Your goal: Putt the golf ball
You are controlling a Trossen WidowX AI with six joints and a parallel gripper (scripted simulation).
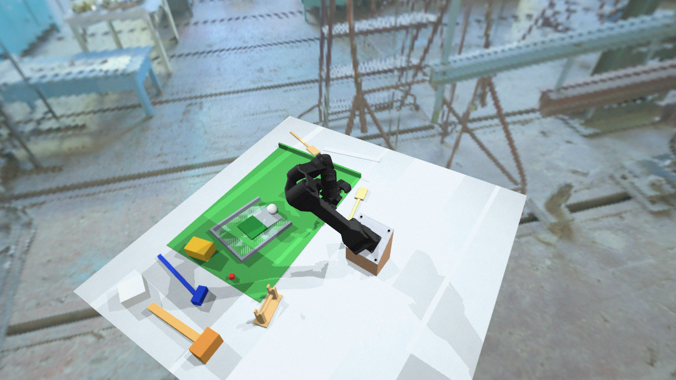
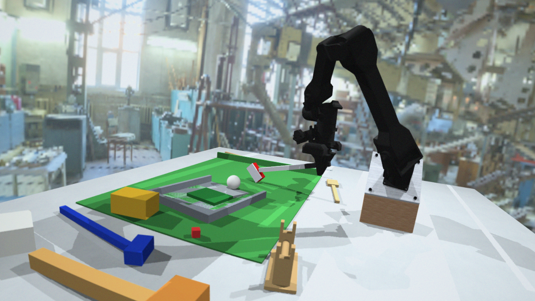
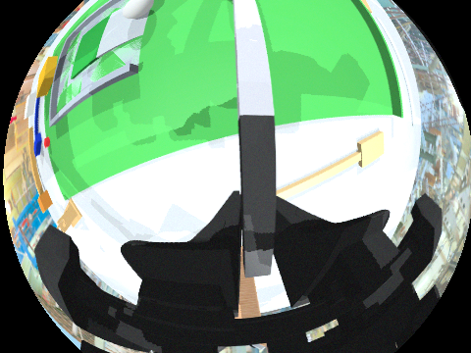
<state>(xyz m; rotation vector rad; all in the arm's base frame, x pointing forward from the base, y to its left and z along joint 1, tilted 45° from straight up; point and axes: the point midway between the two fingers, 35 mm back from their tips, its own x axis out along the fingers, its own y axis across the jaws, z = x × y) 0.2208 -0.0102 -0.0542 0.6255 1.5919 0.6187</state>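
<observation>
My gripper tip is 12 cm short of the red putter and 1 cm above it. Also, from my gripper tip: green mat 26 cm ahead, 9 cm to the left, 8 cm below; white golf ball 23 cm ahead, 10 cm to the left, 5 cm below; wooden stand 8 cm behind, 42 cm to the left, 4 cm below.
</observation>
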